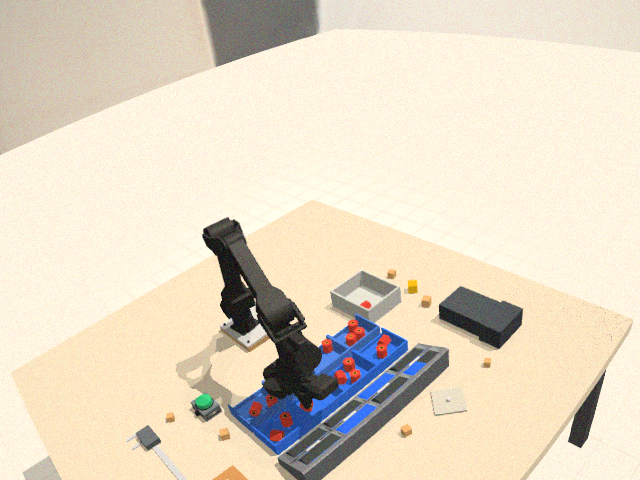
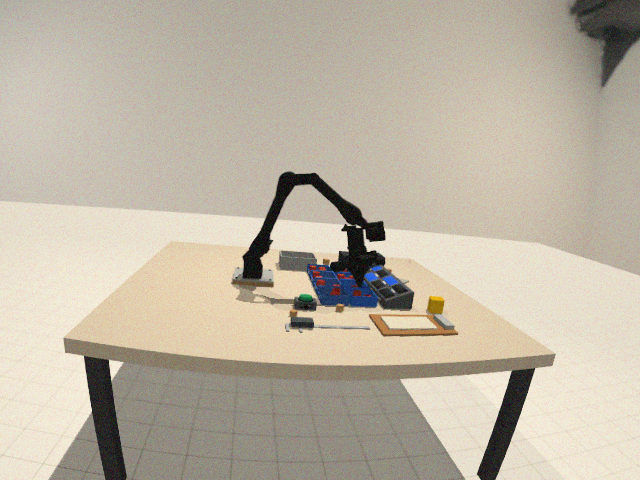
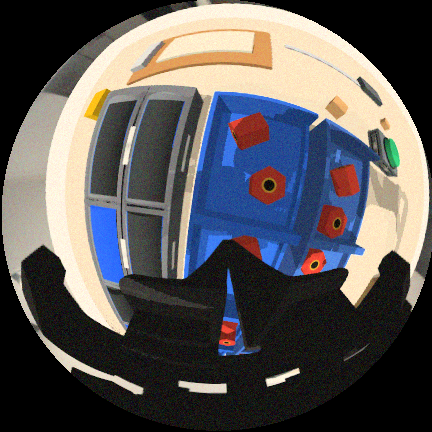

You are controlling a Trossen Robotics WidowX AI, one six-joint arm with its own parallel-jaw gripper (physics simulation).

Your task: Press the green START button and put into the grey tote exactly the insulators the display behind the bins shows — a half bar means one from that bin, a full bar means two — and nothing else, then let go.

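Observation:
My gripper is shut with nothing between the fingers. It hangs low over the blue bins, near their button end. A red insulator lies just behind the fingertips. More red insulators lie loose in the bins. The grey tote holds one red insulator. The display behind the bins has some cells lit blue. The green START button stands beside the bins.
A black box sits past the display. A yellow cube and small tan cubes are scattered about. There are also a grey plate, an orange-framed board and a plug tool.

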